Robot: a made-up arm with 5 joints.
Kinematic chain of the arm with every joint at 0, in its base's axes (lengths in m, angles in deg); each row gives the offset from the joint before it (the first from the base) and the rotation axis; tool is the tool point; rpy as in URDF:
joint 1: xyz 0 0 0.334 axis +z
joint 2: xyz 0 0 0 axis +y
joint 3: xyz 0.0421 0 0.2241 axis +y
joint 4: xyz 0.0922 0 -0.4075 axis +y
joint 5: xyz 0.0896 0 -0.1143 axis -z
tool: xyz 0 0 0 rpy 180 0 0
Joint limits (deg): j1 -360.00..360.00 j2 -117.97..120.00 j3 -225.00..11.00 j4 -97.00..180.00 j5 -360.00..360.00
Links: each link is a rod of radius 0.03 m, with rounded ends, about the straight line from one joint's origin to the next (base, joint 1, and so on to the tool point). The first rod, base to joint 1, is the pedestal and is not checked.
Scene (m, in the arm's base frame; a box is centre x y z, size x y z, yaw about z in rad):
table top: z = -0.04
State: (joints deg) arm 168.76 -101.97 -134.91 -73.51 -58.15
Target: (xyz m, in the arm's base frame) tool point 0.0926 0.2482 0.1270
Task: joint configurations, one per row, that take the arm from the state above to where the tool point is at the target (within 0.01 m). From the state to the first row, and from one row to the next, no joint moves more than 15 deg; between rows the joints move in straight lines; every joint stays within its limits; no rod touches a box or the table.
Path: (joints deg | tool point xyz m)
1: 158.84 -92.35 -121.00 -70.03 -58.15 | 0.5755 -0.2228 0.5430
2: 148.92 -82.72 -107.09 -66.55 -58.15 | 0.4363 -0.2630 0.7299
3: 138.99 -73.10 -93.18 -63.07 -58.15 | 0.2567 -0.2232 0.8636
4: 129.07 -63.48 -79.27 -59.59 -58.15 | 0.0849 -0.1046 0.9236
5: 119.15 -53.86 -65.36 -56.10 -58.15 | -0.0363 0.0651 0.9008
6: 109.23 -44.23 -51.45 -52.62 -58.15 | -0.0837 0.2399 0.8004
7: 99.31 -34.61 -37.54 -49.14 -58.15 | -0.0606 0.3697 0.6411
8: 89.38 -24.99 -23.63 -45.66 -58.15 | 0.0045 0.4175 0.4526
9: 79.46 -15.37 -9.72 -42.18 -58.15 | 0.0691 0.3712 0.2698
10: 69.54 -5.74 4.19 -38.70 -58.15 | 0.0926 0.2482 0.1270

